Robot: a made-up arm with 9 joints. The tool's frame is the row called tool. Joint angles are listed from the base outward. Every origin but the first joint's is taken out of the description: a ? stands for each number. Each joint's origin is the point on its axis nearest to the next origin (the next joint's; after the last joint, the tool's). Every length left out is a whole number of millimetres.
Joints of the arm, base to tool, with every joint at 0 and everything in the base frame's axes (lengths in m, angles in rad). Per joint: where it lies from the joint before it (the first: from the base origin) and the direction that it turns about. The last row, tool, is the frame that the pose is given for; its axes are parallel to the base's.
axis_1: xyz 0 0 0.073 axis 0 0 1
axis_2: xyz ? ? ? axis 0 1 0
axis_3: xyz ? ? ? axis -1 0 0
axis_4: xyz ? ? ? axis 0 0 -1
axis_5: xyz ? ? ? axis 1 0 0
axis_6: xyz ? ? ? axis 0 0 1
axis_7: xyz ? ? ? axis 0 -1 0
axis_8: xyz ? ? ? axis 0 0 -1
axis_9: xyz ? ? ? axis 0 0 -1
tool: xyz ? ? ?
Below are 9 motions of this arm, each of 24 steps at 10 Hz.
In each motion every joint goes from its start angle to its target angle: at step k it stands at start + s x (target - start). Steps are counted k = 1, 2, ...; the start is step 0. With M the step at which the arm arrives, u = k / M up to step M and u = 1 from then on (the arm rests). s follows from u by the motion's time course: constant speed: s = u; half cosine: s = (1 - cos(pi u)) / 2; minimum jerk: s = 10 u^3 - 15 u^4 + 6 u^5.
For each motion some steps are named. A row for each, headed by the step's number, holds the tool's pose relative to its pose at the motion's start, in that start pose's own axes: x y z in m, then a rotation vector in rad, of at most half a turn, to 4 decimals.
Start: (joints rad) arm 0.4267 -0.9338 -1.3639 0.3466 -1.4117 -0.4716 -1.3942 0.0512 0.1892
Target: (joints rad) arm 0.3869 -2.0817 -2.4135 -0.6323 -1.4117 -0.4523 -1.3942 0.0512 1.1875
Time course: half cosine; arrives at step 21
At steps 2, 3, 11, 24:
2: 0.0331 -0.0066 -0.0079 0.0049 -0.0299 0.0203
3: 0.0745 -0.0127 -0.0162 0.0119 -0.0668 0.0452
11: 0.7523 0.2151 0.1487 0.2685 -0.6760 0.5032
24: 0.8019 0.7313 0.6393 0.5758 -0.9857 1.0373

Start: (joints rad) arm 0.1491 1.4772 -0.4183 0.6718 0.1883 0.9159 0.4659 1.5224 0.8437
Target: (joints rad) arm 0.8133 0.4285 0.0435 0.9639 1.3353 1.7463 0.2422 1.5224 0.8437
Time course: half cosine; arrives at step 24
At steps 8, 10, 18, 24:
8: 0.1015 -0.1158 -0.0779 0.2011 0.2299 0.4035
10: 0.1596 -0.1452 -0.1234 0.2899 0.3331 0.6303
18: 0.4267 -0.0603 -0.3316 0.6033 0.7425 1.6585
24: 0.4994 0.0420 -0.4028 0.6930 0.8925 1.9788

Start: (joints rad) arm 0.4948 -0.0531 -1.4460 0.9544 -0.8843 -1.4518 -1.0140 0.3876 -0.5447
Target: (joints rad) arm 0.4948 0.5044 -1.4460 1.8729 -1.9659 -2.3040 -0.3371 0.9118 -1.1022
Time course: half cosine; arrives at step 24
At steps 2, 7, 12, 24:
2: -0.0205 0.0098 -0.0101 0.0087 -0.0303 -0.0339
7: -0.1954 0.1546 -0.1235 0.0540 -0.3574 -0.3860
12: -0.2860 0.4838 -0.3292 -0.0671 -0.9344 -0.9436
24: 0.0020 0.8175 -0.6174 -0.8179 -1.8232 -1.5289

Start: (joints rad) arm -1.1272 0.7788 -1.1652 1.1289 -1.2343 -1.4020 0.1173 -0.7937 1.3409
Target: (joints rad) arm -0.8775 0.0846 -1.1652 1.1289 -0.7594 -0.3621 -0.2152 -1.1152 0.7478
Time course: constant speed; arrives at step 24
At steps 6, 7, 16, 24:
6: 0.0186 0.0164 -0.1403 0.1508 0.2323 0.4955
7: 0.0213 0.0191 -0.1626 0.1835 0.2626 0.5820
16: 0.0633 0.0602 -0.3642 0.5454 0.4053 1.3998
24: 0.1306 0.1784 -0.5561 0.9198 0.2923 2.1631

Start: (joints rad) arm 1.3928 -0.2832 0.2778 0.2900 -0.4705 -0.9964 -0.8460 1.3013 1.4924
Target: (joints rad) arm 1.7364 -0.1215 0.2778 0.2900 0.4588 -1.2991 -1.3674 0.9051 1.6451
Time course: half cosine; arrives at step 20
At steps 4, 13, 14, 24:
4: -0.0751 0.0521 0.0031 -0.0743 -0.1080 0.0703
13: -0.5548 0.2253 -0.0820 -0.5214 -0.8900 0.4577
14: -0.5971 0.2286 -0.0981 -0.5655 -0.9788 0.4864
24: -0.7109 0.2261 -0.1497 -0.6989 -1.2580 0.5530

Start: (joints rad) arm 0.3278 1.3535 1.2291 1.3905 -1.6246 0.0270 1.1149 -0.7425 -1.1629
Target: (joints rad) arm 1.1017 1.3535 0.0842 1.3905 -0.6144 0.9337 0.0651 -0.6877 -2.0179
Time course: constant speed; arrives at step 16
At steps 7, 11, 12, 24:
7: -0.2498 0.1670 -0.4109 -0.1055 -0.8120 0.2756
11: -0.2561 0.1831 -0.7323 -0.3829 -1.1784 0.5550
12: -0.2414 0.1722 -0.8095 -0.4730 -1.2492 0.6348
24: -0.1394 0.0697 -1.0653 -0.8964 -1.4245 0.9793

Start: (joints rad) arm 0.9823 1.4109 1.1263 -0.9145 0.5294 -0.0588 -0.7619 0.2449 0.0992
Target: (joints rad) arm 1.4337 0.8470 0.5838 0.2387 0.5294 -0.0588 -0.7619 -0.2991 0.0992
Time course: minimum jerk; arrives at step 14
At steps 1, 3, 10, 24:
1: -0.0019 0.0011 -0.0027 0.0036 -0.0024 -0.0015
3: -0.0379 0.0271 -0.0589 0.0750 -0.0533 -0.0313
10: 0.0473 0.5783 -0.7017 0.6644 -0.9309 -0.2220
24: 0.1635 0.6727 -0.7779 0.7184 -1.1265 -0.2155

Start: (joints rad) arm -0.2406 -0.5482 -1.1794 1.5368 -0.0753 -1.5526 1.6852 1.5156 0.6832
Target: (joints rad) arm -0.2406 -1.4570 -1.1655 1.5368 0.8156 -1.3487 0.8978 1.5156 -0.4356
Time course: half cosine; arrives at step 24
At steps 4, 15, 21, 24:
4: -0.0232 -0.0240 -0.1026 -0.1510 -0.0181 0.0623
15: -0.3431 -0.7853 -0.7228 -1.5584 0.4011 0.7708
21: -0.4855 -1.2100 -0.6385 -2.1036 0.8992 1.0303
24: -0.5023 -1.2621 -0.6106 -2.1750 0.9837 1.0573

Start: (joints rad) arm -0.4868 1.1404 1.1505 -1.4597 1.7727 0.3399 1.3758 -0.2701 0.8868
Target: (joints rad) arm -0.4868 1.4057 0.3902 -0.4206 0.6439 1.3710 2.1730 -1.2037 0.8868
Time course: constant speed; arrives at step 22
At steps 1, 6, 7, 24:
1: -0.0187 -0.0134 0.0097 0.0908 0.0019 0.1063
6: -0.1121 -0.1166 0.0443 0.5480 -0.0490 0.5832
7: -0.1306 -0.1417 0.0466 0.6378 -0.0713 0.6676
24: -0.4591 -0.4107 -0.1191 1.6469 -0.7820 1.4960

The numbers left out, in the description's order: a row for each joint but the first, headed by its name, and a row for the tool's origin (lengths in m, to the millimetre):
axis_2: 0.101 -0.048 0
axis_3: -0.247 0 -0.06
axis_4: 0 -0.011 -0.002
axis_5: -0.466 -0.115 0
axis_6: 0 -0.097 0.396
axis_7: 0.018 -0.266 0
axis_8: -0.003 0 0.143
axis_9: -0.079 -0.02 0
tool: -0.017 0.271 0

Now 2 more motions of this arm.
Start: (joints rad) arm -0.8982 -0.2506 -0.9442 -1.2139 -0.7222 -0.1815 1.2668 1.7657 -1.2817
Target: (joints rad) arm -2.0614 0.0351 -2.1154 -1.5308 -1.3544 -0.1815 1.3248 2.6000 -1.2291
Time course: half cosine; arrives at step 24
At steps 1, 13, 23, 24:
1: -0.0023 0.0043 0.0016 -0.0039 -0.0053 -0.0015
13: -0.5343 0.5344 -0.0418 -0.2994 -0.8604 0.0271
23: -1.1027 0.5603 -0.4946 -0.1486 -1.5500 0.3936
24: -1.1076 0.5576 -0.5005 -0.1452 -1.5560 0.3989

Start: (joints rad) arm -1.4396 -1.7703 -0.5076 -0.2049 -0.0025 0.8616 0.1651 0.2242 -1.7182
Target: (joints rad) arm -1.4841 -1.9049 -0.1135 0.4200 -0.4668 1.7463 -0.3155 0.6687 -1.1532
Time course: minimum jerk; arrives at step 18
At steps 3, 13, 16, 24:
3: 0.0276 -0.0222 0.0204 0.0396 0.0231 -0.0209
13: 0.6485 -0.6984 -0.0507 0.8429 0.8157 -0.5624
16: 0.7011 -0.7899 -0.1471 0.9328 0.9634 -0.6327
24: 0.7051 -0.7979 -0.1569 0.9408 0.9774 -0.6389

